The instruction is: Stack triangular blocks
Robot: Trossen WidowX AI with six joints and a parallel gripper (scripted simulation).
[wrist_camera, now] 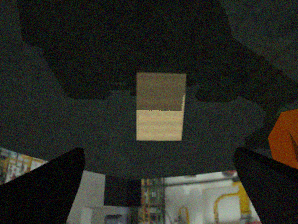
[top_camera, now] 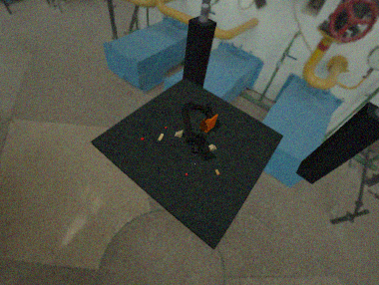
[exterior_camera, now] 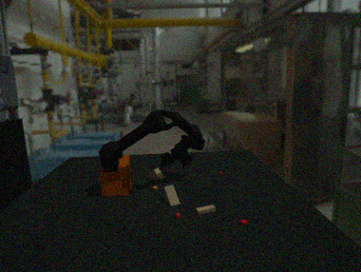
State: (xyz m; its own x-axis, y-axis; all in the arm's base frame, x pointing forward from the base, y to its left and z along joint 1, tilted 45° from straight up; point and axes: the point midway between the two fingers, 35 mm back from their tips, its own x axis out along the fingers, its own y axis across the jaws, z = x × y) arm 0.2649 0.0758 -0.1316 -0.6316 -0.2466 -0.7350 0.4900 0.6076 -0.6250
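Right now the tan triangular block is 60 mm behind my gripper tip, 30 mm to the left of it and 50 mm below it. From my gripper tip the other things lie so: orange bit: 50 mm behind, 140 mm to the right, 70 mm below.
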